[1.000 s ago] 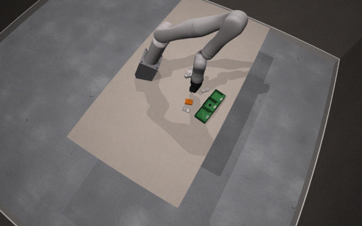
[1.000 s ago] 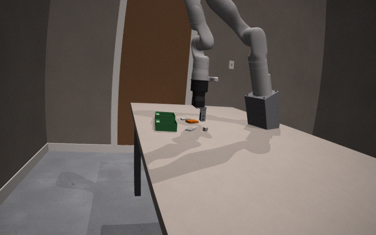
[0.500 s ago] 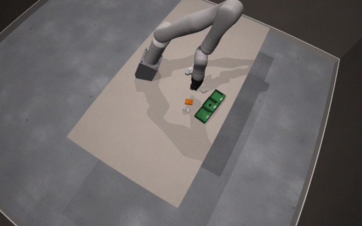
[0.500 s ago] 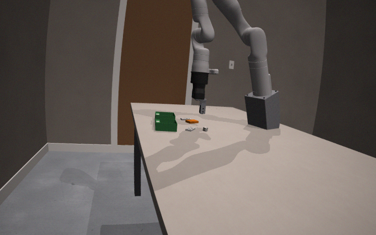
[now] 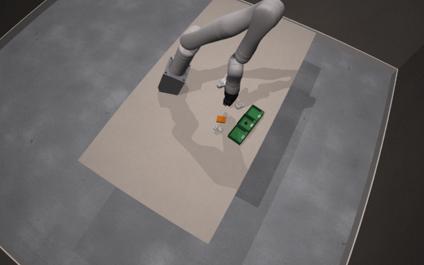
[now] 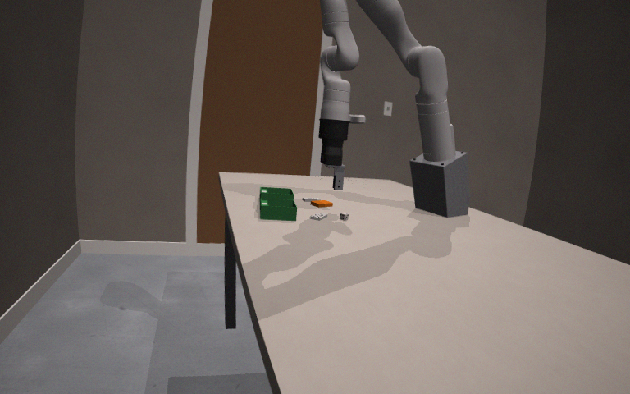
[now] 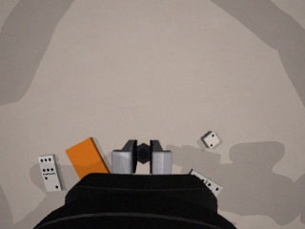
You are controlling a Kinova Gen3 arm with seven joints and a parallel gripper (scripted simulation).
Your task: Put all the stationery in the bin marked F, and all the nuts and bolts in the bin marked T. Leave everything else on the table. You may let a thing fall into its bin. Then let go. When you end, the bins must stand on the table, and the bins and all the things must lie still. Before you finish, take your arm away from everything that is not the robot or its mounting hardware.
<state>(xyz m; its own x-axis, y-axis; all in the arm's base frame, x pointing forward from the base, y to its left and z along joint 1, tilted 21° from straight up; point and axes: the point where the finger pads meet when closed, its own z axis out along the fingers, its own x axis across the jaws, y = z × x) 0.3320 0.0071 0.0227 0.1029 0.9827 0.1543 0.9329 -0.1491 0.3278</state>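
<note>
Right now my hand is 160 mm short of the green three-compartment bin, 60 mm above it and 30 mm to the left of it. The rest, counted from my hand: orange flat block (70 mm to the right, 70 mm below, 20 mm ahead); die (80 mm to the left, 70 mm below).
</note>
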